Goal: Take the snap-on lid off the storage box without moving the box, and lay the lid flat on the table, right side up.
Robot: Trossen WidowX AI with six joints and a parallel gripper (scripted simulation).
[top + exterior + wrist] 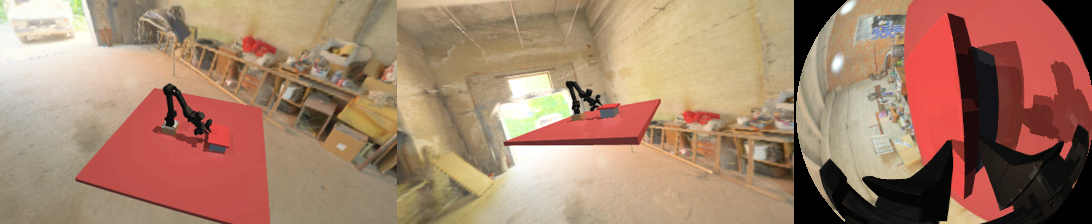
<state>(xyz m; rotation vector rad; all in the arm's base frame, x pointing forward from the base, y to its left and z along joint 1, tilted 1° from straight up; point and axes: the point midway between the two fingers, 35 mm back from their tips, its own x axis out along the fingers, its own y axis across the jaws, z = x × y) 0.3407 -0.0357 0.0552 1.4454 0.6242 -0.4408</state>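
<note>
My gripper tip is now 8 cm short of the red lid and 1 cm to the right of it. Round my gripper tip: storage box (7 cm ahead, 1 cm to the left, 5 cm below).
</note>
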